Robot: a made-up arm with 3 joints.
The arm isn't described. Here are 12 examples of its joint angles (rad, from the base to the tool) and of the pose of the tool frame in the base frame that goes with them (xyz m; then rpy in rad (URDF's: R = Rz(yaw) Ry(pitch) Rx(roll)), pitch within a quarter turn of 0, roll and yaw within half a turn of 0).
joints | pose
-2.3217 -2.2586 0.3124 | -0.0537 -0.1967 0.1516 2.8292 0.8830 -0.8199
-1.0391 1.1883 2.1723 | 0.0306 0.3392 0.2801 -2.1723 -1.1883 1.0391
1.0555 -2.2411 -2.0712 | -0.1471 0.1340 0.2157 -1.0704 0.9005 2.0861
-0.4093 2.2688 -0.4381 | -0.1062 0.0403 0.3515 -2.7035 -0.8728 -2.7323
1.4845 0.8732 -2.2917 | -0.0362 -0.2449 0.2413 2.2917 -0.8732 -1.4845
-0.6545 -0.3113 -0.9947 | 0.1138 0.0941 0.1794 0.9947 0.3113 0.6545
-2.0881 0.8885 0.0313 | -0.1811 0.0314 0.3455 -0.0313 -0.8885 2.0881
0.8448 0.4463 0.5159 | 0.2568 -0.0005 0.2514 -0.5159 -0.4463 -0.8448
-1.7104 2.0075 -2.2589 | 0.0430 0.1127 0.4449 -0.8827 -1.1341 -1.4312
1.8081 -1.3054 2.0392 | 0.2004 0.1438 0.0351 -2.0392 1.3054 -1.8081
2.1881 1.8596 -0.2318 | 0.1030 -0.0409 0.3813 -2.9098 -1.2820 0.9535
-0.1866 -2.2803 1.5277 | -0.2612 0.1588 0.2557 1.6139 0.8613 -2.9550
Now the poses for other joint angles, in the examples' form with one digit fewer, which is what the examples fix.
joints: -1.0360 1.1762 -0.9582
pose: 0.034 0.077 0.370 0.958 -1.176 1.036
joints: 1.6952 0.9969 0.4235
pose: 0.166 -0.155 0.337 -0.423 -0.997 -1.695
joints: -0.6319 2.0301 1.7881
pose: 0.011 0.238 0.471 1.353 -1.111 -2.510
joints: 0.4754 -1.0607 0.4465
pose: 0.122 0.147 0.089 -0.447 1.061 -0.475
